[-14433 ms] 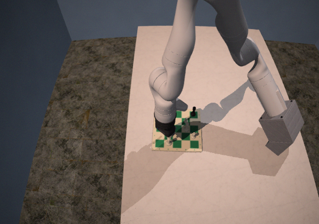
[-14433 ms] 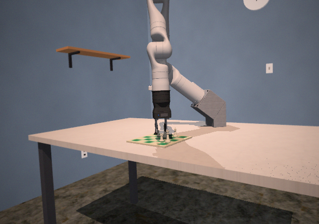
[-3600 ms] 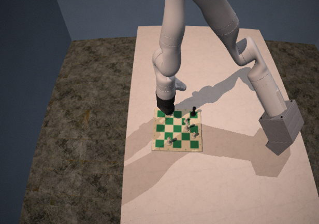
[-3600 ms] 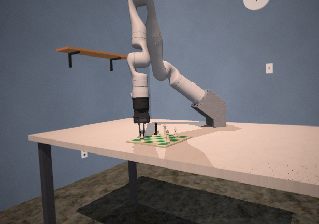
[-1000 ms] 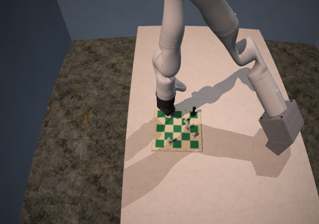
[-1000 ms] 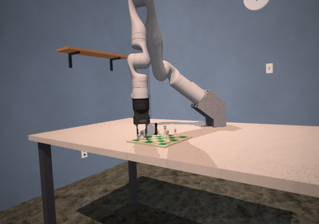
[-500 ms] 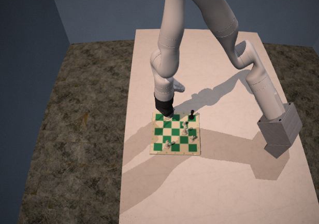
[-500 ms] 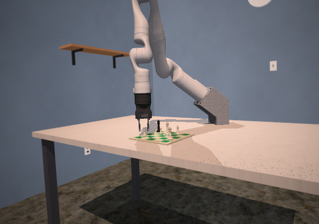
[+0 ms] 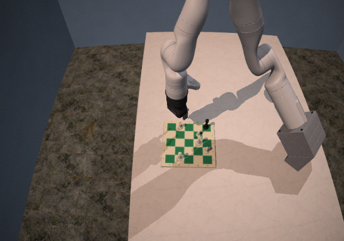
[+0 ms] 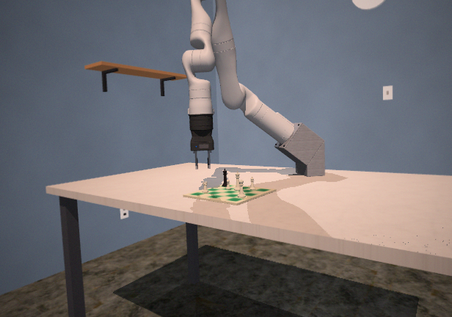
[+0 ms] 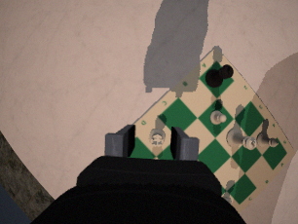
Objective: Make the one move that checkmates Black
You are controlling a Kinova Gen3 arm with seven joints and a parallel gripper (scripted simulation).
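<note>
Right now my hand is 11 cm past the black piece, 6 cm above it and 1 cm to the right of it. The rest, counted from my hand: chessboard 10 cm below, 9 cm to the left, 3 cm behind.
</note>
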